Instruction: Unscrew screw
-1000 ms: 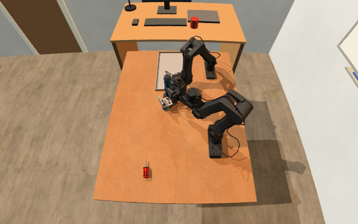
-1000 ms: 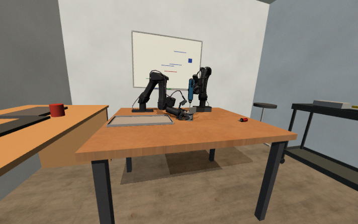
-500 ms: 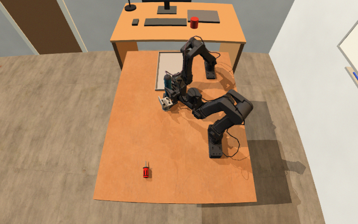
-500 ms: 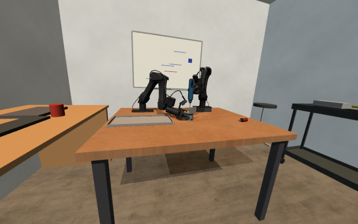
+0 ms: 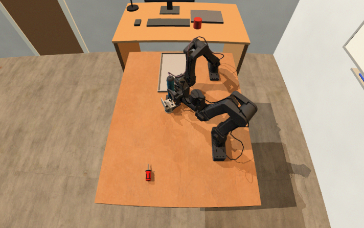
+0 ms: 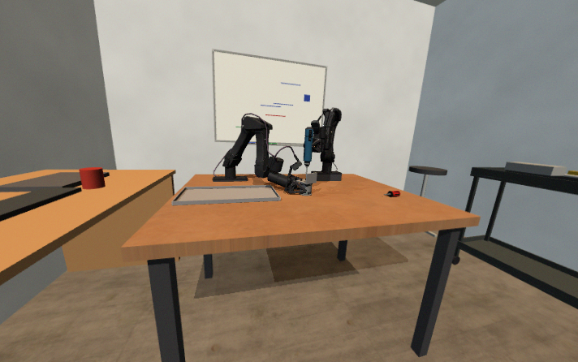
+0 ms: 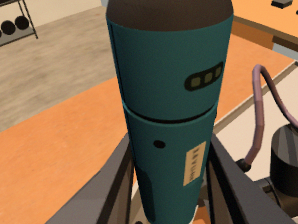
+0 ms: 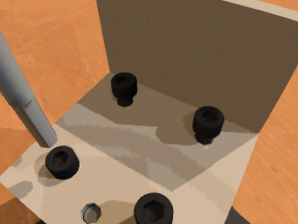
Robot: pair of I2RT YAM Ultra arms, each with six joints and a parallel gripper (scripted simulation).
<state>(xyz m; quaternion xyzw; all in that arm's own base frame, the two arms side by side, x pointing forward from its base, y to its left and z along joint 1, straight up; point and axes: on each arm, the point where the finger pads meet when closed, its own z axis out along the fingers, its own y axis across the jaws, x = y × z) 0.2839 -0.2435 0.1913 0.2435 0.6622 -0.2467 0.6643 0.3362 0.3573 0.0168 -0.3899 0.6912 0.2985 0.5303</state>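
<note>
Right now the l-shaped bracket is 50 mm above my right hand. From my right hand the other things lie so: small red screwdriver: 430 mm to the left, 80 mm ahead, 10 mm below; grey bit: 80 mm above, 20 mm behind, 10 mm to the left; grey tray: 360 mm to the right, 20 mm below.
</note>
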